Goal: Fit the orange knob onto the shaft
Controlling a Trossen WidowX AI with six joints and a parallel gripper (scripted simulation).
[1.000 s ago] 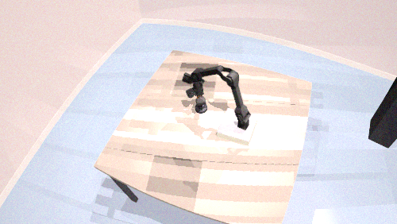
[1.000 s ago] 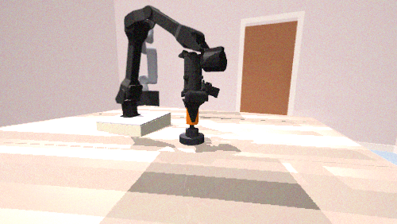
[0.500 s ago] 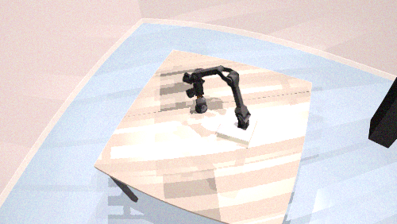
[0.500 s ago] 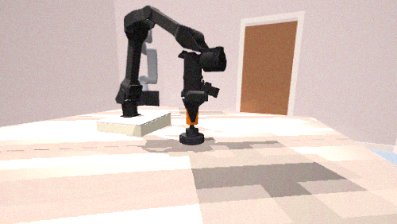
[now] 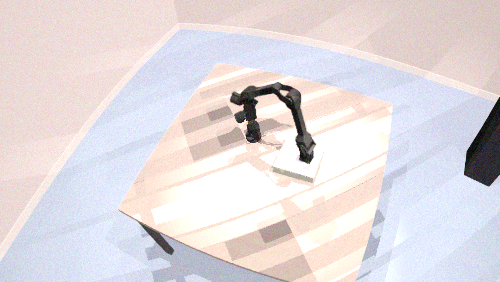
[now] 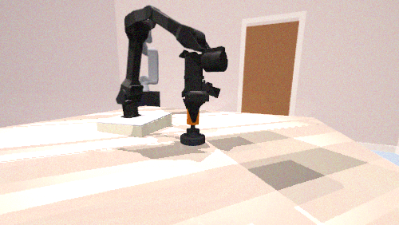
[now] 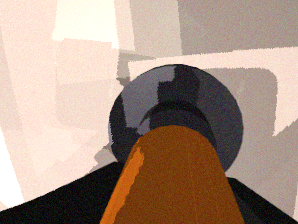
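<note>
Right now my gripper tip is 2 cm below the orange knob. Round my gripper tip: pedestal 4 cm below.
</note>
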